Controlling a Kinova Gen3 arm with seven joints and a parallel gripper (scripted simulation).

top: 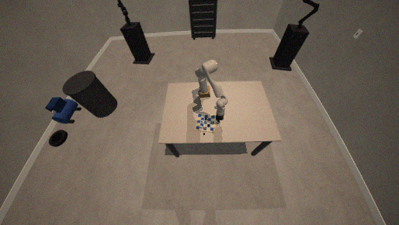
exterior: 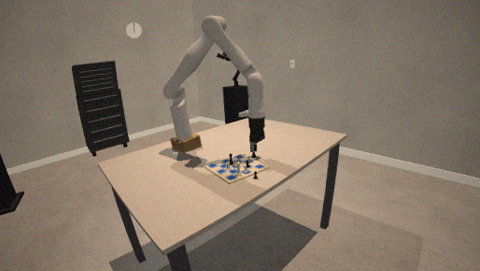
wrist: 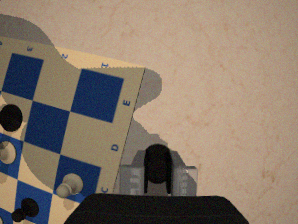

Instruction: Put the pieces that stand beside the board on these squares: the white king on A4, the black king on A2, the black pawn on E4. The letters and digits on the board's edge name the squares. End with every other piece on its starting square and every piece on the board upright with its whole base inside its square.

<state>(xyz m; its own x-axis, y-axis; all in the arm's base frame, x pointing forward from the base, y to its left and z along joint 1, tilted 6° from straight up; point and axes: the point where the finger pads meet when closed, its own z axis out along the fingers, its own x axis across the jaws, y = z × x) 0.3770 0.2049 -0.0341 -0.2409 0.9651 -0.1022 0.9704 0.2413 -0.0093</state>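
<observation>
Now: the white king 17 cm to the right of my hand, 12 cm ahead of it and 1 cm below it. Round my hand: blue-and-cream chessboard 14 cm to the right, 4 cm below, 4 cm ahead; black king 1 cm below.
</observation>
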